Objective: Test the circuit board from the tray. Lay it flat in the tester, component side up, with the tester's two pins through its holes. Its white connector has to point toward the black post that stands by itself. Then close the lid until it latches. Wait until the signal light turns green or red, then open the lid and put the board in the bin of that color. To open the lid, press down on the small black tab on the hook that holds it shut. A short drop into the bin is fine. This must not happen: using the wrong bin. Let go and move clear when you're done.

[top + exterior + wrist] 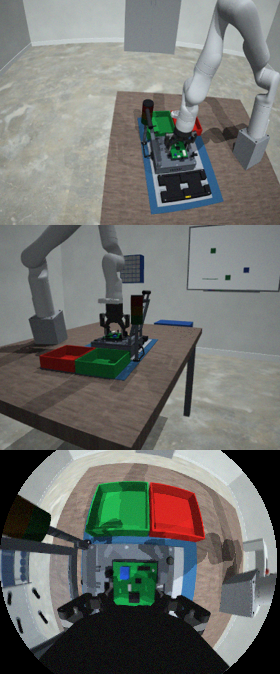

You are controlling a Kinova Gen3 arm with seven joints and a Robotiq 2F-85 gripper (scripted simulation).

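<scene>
The green circuit board is right at my hand. From my hand the other things lie so: clear lid: 120 mm ahead, 20 mm to the left, 100 mm above; red bin: 70 mm behind, 220 mm to the right, 60 mm below; green bin: 80 mm ahead, 190 mm to the right, 60 mm below.
</scene>
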